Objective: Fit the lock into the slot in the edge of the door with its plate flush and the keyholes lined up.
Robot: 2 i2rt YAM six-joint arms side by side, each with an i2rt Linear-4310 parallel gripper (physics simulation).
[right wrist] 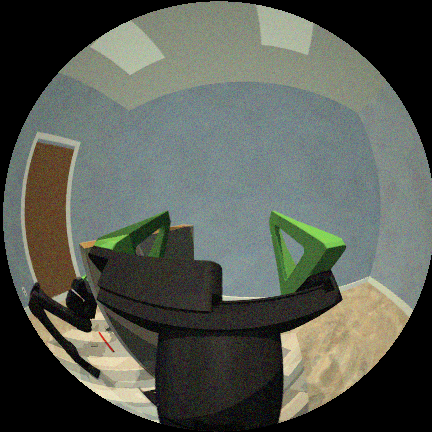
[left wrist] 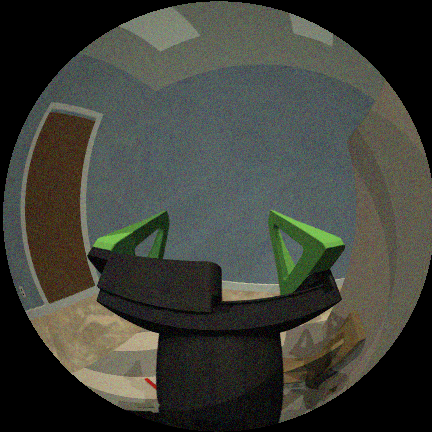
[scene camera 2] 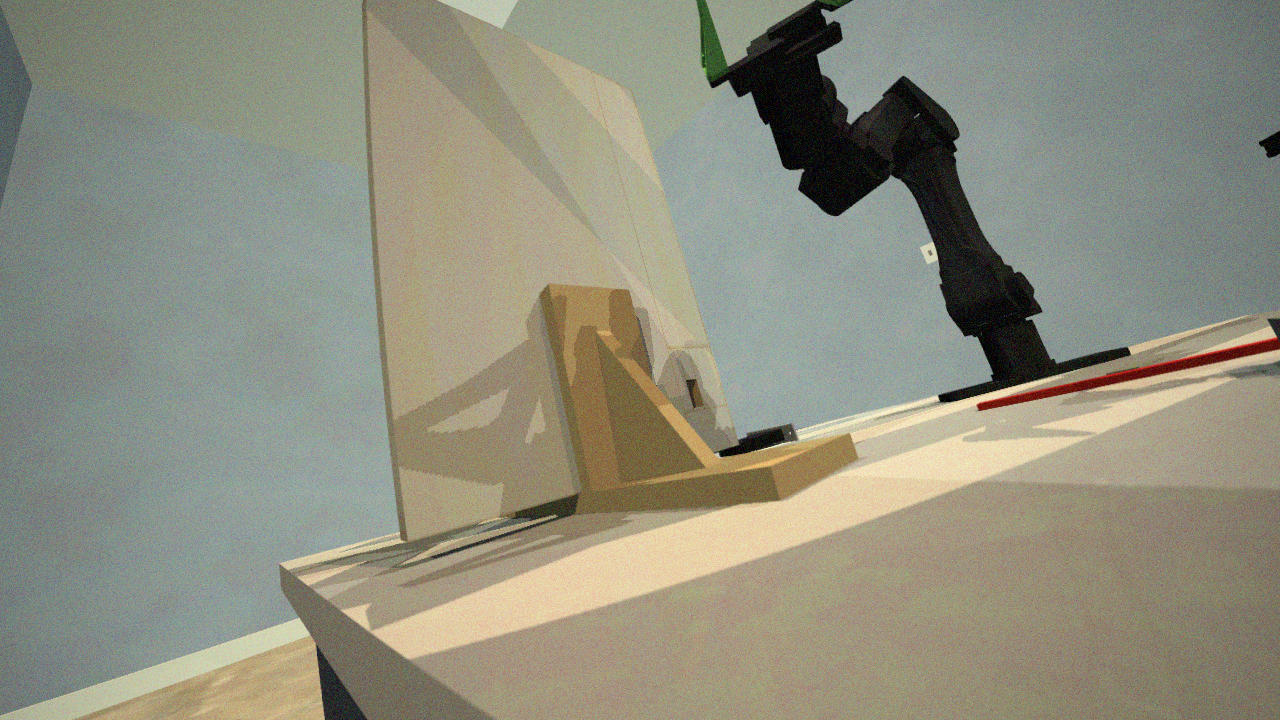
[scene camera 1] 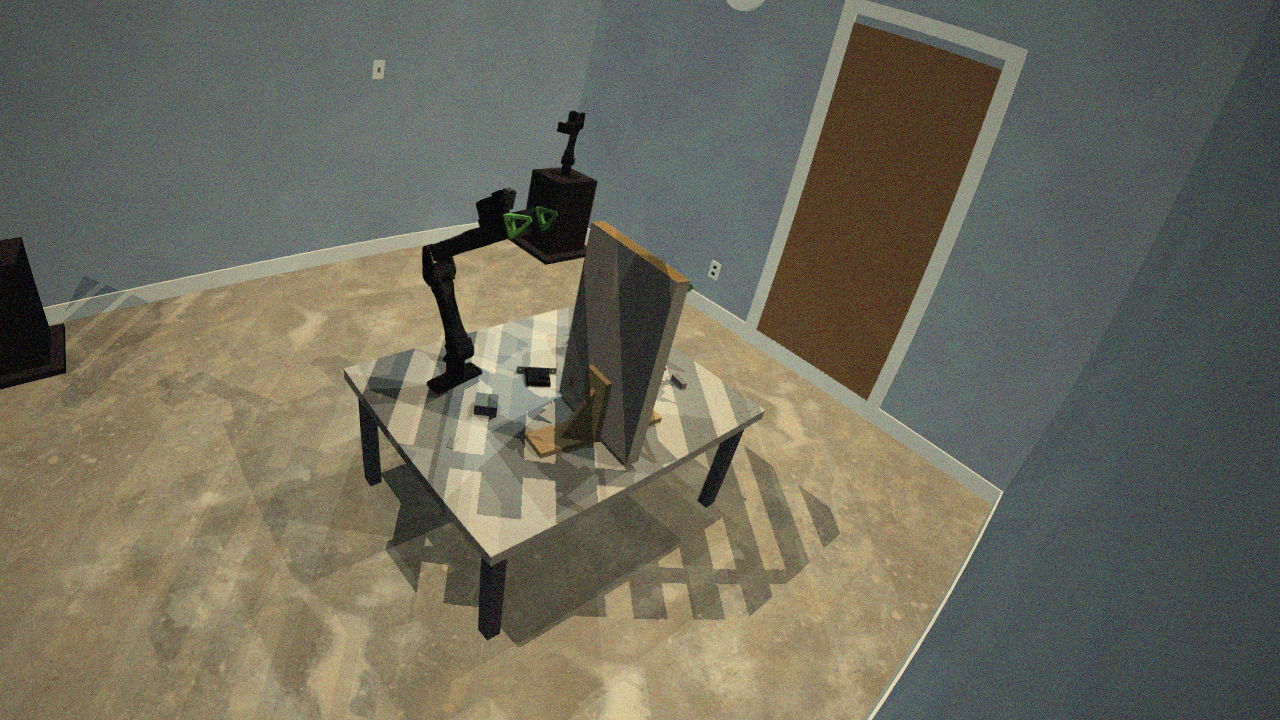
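Pixels of known places: left gripper, fingertip midpoint: point(left wrist: 218, 215) point(scene camera 1: 687, 291); right gripper, fingertip midpoint: point(right wrist: 219, 216) point(scene camera 1: 544, 216); left arm's base at its link origin: point(scene camera 2: 1027, 380); right arm's base at its link origin: point(scene camera 1: 454, 378).
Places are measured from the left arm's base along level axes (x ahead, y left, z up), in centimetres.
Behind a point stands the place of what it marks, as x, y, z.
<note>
The door point(scene camera 1: 626, 331) @[34.8, -50.8, 39.7] point(scene camera 2: 465, 223) @[41.7, -49.3, 29.1] point(left wrist: 395, 240) @[31.1, -44.3, 38.6] stands upright on the table, with a small dark opening point(scene camera 2: 691, 392) low near its far edge. The slot cannot be made out. A black piece with a wide flat plate point(scene camera 1: 537, 376) @[2.0, -38.1, 1.7], probably the lock, lies on the table between the door and the right arm's base. My right gripper point(scene camera 1: 531, 220) @[9.4, -61.0, 66.8] point(right wrist: 219, 216) @[9.4, -61.0, 66.8] is open and empty, high above the table near the door's top. My left gripper point(left wrist: 218, 215) @[37.9, -17.3, 42.3] is open and empty, raised beside the door's other face; its fingers are partly cut off at the top of scene camera 2.
Wooden brackets point(scene camera 1: 599, 402) @[32.0, -51.6, 14.5] point(scene camera 2: 774, 474) @[44.6, -27.6, 1.3] point(left wrist: 352, 337) @[30.1, -41.2, 20.3] brace the door. A small dark block point(scene camera 1: 486, 404) @[0.8, -64.5, 3.6] lies near the right arm's base, and a small grey piece point(scene camera 1: 678, 380) @[39.8, -3.5, 2.0] lies beyond the door. A red rod point(scene camera 2: 1127, 374) @[28.5, -4.4, 0.5] point(left wrist: 151, 383) @[30.7, 0.4, 0.6] point(right wrist: 106, 342) @[26.7, -6.4, 0.6] lies on the left arm's side.
</note>
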